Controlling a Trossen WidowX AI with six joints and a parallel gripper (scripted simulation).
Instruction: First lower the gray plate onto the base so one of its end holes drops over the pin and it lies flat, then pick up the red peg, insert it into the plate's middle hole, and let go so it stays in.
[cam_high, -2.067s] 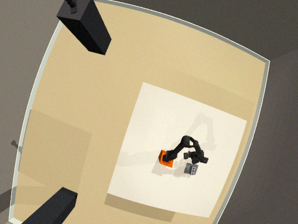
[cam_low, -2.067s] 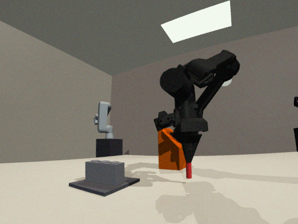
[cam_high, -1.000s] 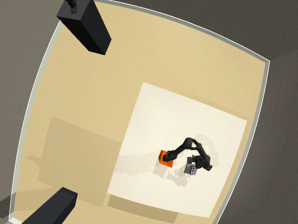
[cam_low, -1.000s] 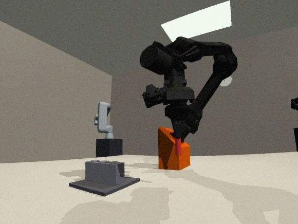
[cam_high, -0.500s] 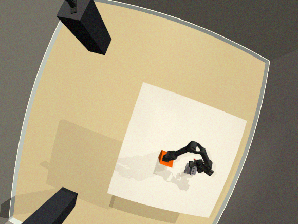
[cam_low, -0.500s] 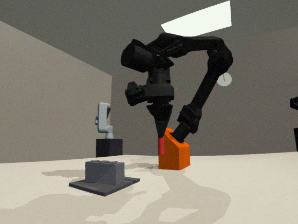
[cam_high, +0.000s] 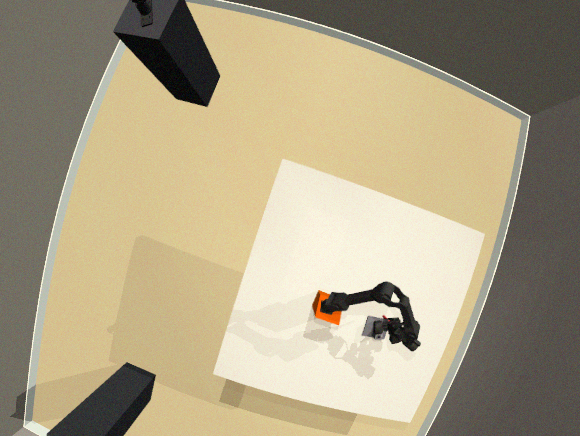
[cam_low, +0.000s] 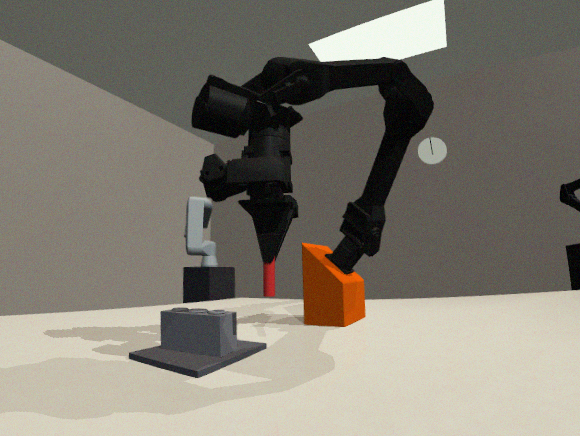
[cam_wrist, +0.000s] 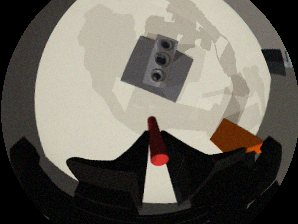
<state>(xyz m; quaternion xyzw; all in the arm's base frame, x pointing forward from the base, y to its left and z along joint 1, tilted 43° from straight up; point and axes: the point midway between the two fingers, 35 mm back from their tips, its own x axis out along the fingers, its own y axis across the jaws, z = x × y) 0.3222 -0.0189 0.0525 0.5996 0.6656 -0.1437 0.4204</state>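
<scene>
Now: the plate 3 cm ahead of my gripper tip, 10 cm to the right of it and 8 cm below it. From my gripper tip the other things lie so: red peg: right at my gripper tip; then base: 2 cm ahead, 8 cm to the right, 11 cm below.
</scene>
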